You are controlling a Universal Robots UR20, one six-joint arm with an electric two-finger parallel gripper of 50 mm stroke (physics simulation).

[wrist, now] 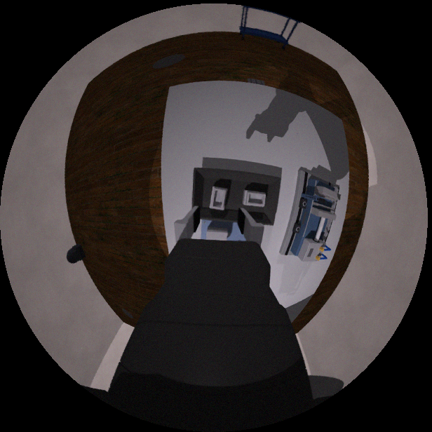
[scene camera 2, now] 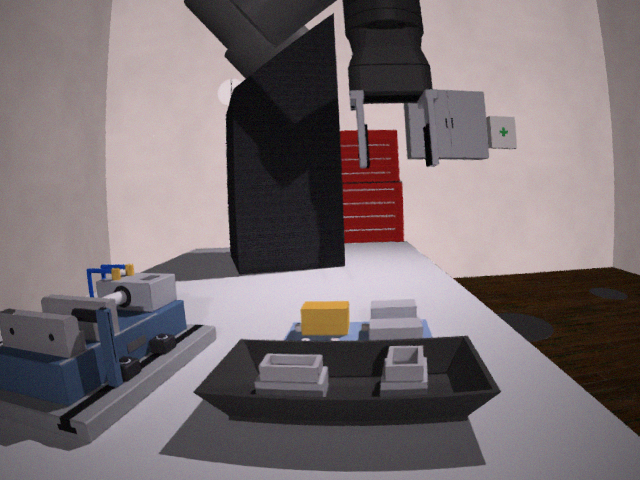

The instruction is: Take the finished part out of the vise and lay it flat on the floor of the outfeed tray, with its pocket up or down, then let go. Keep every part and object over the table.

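Places are measured from the arm's base along level axes (x ahead, y left, z up), in metres.
Where they show: gripper, fingertip midpoint: [scene camera 2: 399, 166].
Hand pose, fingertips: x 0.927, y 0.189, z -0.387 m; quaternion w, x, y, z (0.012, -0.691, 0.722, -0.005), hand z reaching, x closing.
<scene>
After its pixels a point has its place.
The finished parts are light grey blocks with a pocket. One part [scene camera 2: 404, 374] @(z -0.561, x 0.952, y 0.189 m) [wrist: 218, 206] lies flat, pocket up, on the floor of the dark outfeed tray [scene camera 2: 346, 406] @(z -0.566, x 0.996, y 0.138 m) [wrist: 198, 186], on the right in the scene view. Another part [scene camera 2: 292, 374] @(z -0.560, x 0.944, y 0.093 m) [wrist: 255, 204] lies flat, pocket up, on the left there; the two are apart. My gripper [scene camera 2: 398, 165] @(z -0.387, x 0.928, y 0.189 m) [wrist: 218, 214] is open and empty, high above the table and clear of both parts. The blue vise [scene camera 2: 31, 369] @(z -0.549, x 0.996, y -0.147 m) [wrist: 327, 192] stands at the left in the scene view; no pocketed part shows between its jaws.
Behind the tray, a light blue plate [scene camera 2: 356, 330] @(z -0.592, x 0.722, y 0.158 m) [wrist: 235, 231] bears a yellow block [scene camera 2: 324, 317] @(z -0.567, x 0.737, y 0.116 m) and grey blocks [scene camera 2: 395, 329] @(z -0.557, x 0.833, y 0.196 m). A black pedestal [scene camera 2: 284, 206] @(z -0.440, x 0.194, y 0.013 m) stands farther back. The table's right edge [scene camera 2: 537, 346] @(z -0.599, x 0.834, y 0.376 m) runs beside the tray, with wooden floor beyond.
</scene>
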